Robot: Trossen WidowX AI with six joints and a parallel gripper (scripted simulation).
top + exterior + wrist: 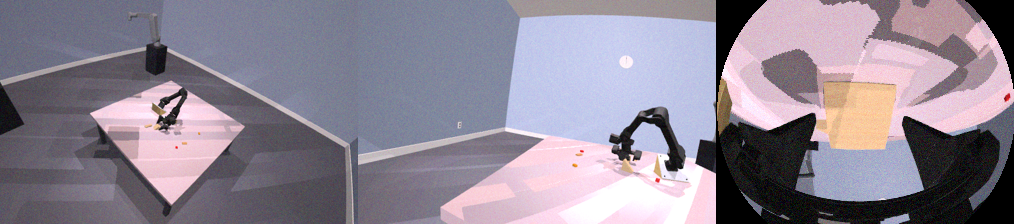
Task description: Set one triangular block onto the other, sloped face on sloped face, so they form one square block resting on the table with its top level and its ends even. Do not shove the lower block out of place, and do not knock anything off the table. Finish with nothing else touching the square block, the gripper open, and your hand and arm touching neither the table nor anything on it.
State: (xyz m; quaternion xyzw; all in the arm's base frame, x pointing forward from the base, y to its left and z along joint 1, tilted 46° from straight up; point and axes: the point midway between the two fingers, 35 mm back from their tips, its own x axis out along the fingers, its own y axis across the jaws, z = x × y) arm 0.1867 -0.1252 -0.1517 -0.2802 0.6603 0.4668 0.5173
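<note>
Right now my gripper tip is 1 cm below the tan triangular block. The rest, counted from my gripper tip: red cube (31 cm to the left, 5 cm behind); then orange bit (37 cm ahead, 26 cm to the left, 1 cm below).
</note>
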